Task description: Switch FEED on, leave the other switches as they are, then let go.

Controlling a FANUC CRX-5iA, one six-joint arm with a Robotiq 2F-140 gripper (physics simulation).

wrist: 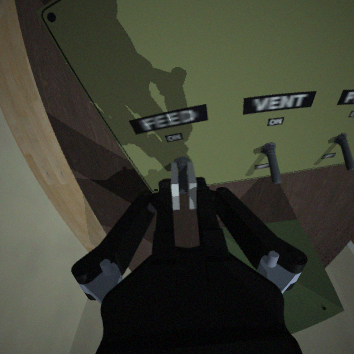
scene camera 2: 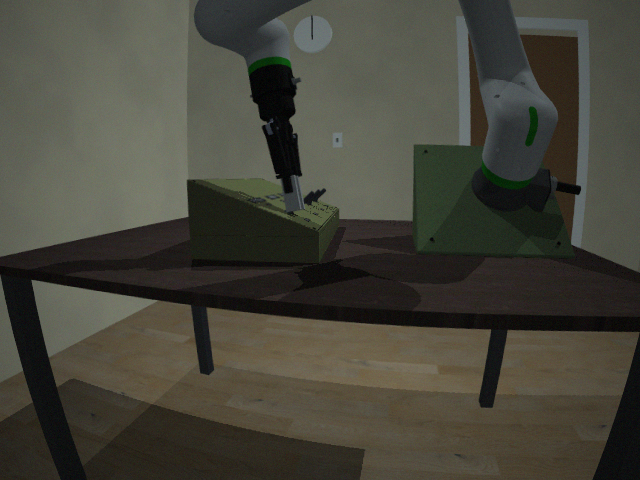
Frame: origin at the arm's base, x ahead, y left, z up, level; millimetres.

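Seen in the pictures: gripper, fingertip midpoint: [wrist: 181,171] [scene camera 2: 296,210]; arm's base, link origin: [scene camera 2: 501,188].
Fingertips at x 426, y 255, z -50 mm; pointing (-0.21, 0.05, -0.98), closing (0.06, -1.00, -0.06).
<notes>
Pixels of each thing's top centre, then the offset from my fingertips to it. "pt": a spot on its surface instead. Level surfaces: height alone.
- FEED label, top centre: [wrist: 167,120] dx +80, dy +17, dz +26 mm
- plate, surface spot: [wrist: 174,137] pt dx +56, dy +10, dz +12 mm
- FEED switch lever, top centre: [wrist: 181,188] dx +7, dy -1, dz +44 mm
- VENT switch lever, top centre: [wrist: 279,174] dx +27, dy -119, dz +36 mm
- third lever, surface spot: [wrist: 345,150] pt dx +61, dy -230, dz +16 mm
- dark table, surface height: dz -91 mm
The olive-green switch box [scene camera 2: 253,238] [wrist: 220,45] has a sloping panel and stands on the table. The FEED label [wrist: 168,119] has a small ON plate [wrist: 174,137] below it. My gripper [scene camera 2: 294,201] [wrist: 181,171] is shut on the FEED switch lever [wrist: 183,167], which sits between the two grey fingertips below the ON plate. The fingers hide most of the lever, so its exact tilt is hard to tell. The VENT switch lever [wrist: 274,162] stands to the right, pointing away from its ON plate. A third lever [wrist: 345,150] shows at the right edge, its label cut off.
The dark table [scene camera 2: 361,297] carries the box and a green mounting plate [scene camera 2: 439,206] at the right, where the robot's base link stands. The arm reaches over from the top of the scene view. The neighbouring levers stand to the right of the fingers in the wrist view.
</notes>
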